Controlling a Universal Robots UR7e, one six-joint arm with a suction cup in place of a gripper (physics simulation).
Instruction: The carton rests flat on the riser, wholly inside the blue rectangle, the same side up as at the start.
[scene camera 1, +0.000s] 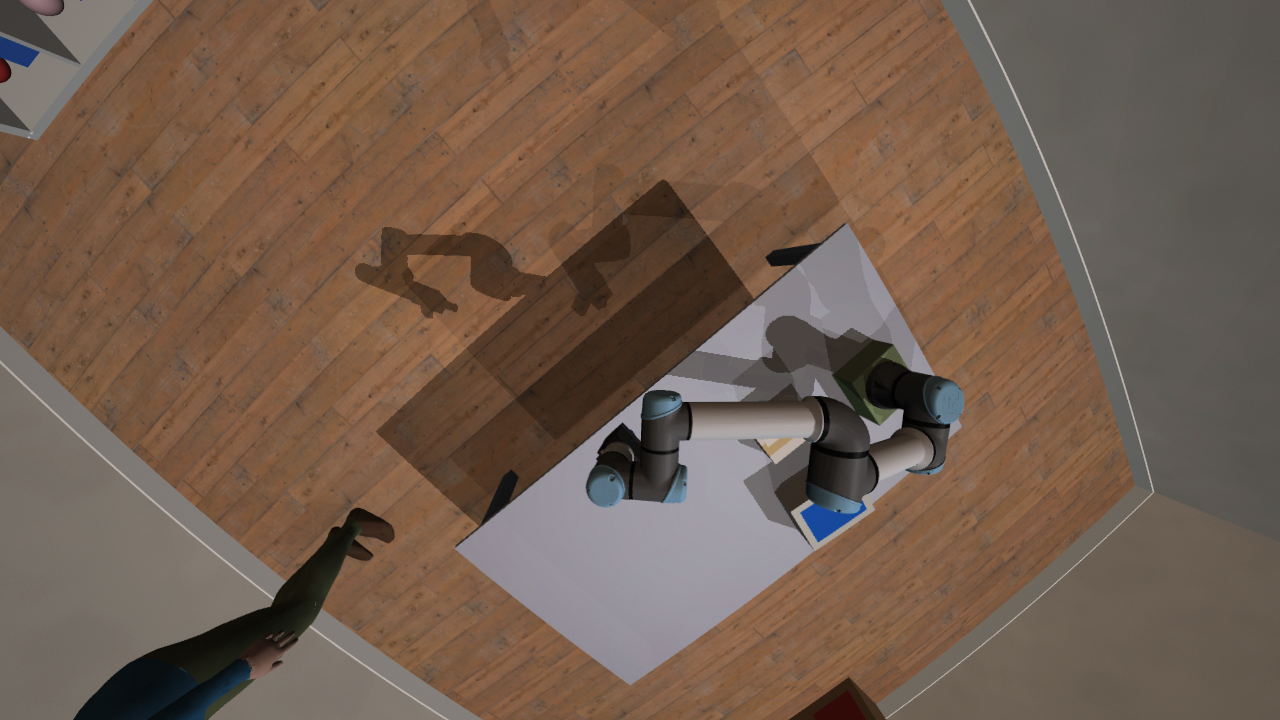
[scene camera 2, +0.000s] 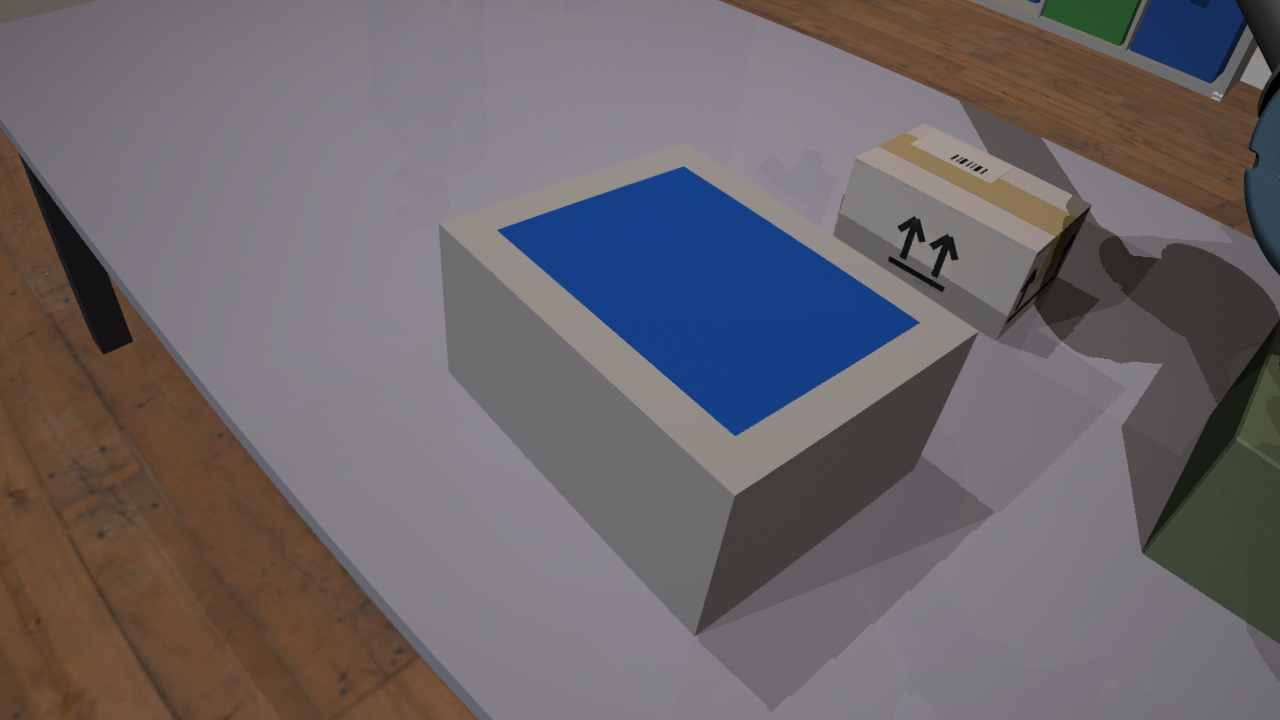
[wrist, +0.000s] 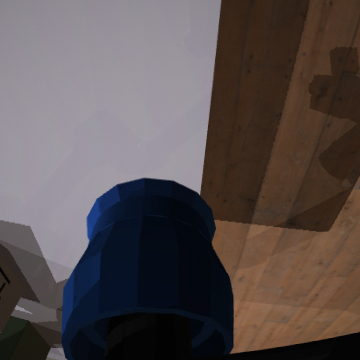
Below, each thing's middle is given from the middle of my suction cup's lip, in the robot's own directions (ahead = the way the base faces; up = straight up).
The carton (scene camera 1: 776, 449) lies 320 mm behind my suction cup, 390 mm to the left of it and 130 mm below it. From my suction cup the other things lie so: riser (scene camera 2: 716, 384) 260 mm behind, 710 mm to the left, 120 mm below.
